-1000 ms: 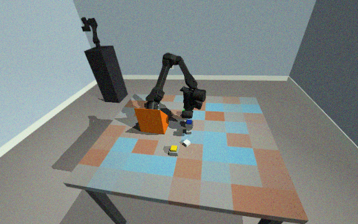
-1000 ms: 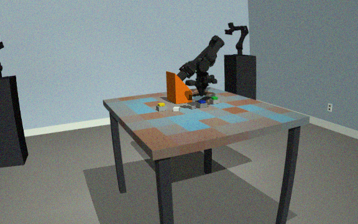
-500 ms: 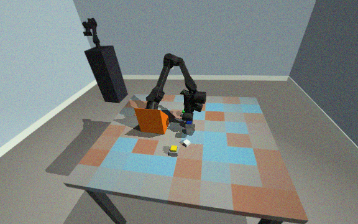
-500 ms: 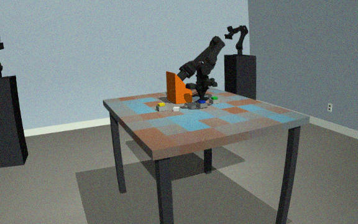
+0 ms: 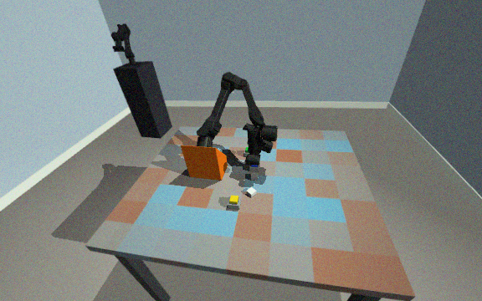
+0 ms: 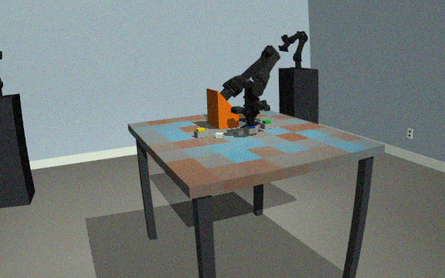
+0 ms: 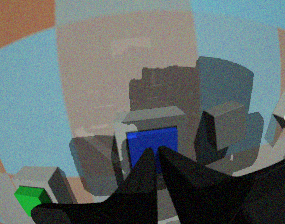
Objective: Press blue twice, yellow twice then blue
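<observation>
The blue button is 10 mm below my gripper tip. Round my gripper tip: green button: 60 mm behind, 110 mm to the left; grey block: 10 mm ahead, 70 mm to the right, 20 mm below; white block: 20 mm ahead, 170 mm to the right, 20 mm below.
</observation>
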